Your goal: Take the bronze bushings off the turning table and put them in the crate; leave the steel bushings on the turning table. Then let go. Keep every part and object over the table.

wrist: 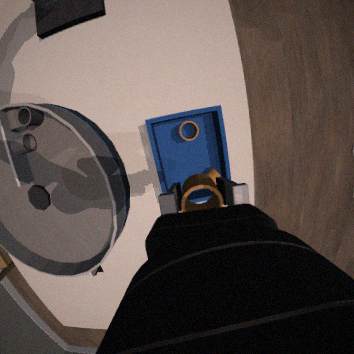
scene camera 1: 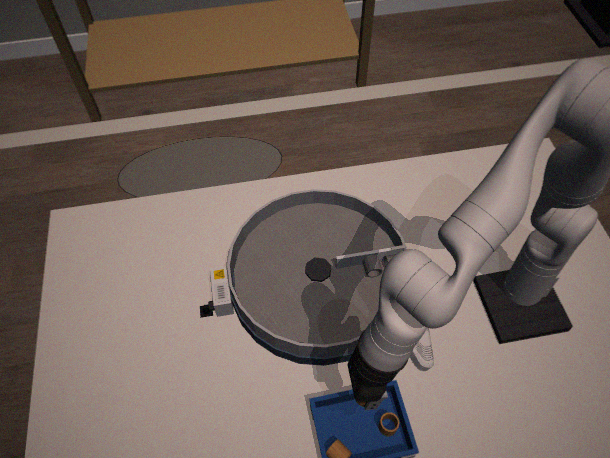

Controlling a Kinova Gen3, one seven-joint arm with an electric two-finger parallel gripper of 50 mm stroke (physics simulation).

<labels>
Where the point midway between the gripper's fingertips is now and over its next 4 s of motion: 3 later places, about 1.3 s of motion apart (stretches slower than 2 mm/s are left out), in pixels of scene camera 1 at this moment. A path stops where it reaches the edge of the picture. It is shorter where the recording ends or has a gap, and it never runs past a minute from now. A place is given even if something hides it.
My gripper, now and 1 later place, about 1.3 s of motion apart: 367, 394; 369, 411
</labels>
